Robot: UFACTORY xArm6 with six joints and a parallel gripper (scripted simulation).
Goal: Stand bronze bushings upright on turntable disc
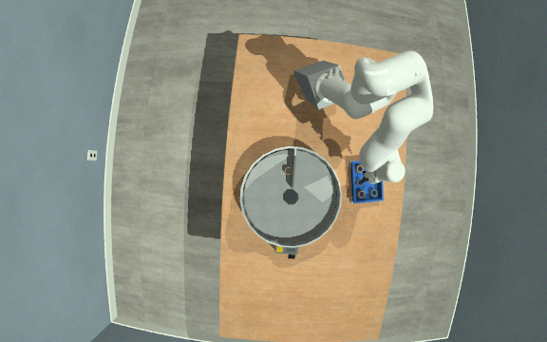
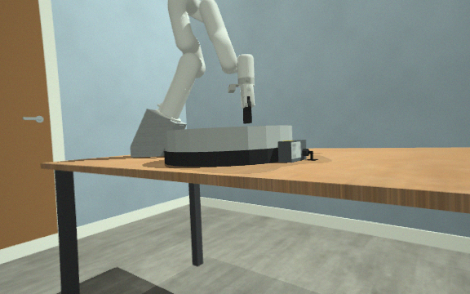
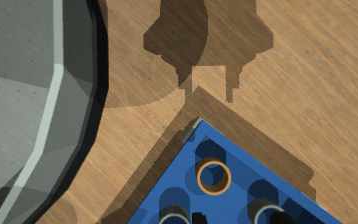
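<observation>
Right now the blue crate is 40 mm ahead of my hand, 30 mm to the left of it and 130 mm below it. Round my hand: grey turntable disc (140 mm ahead, 310 mm to the right, 100 mm below).
</observation>
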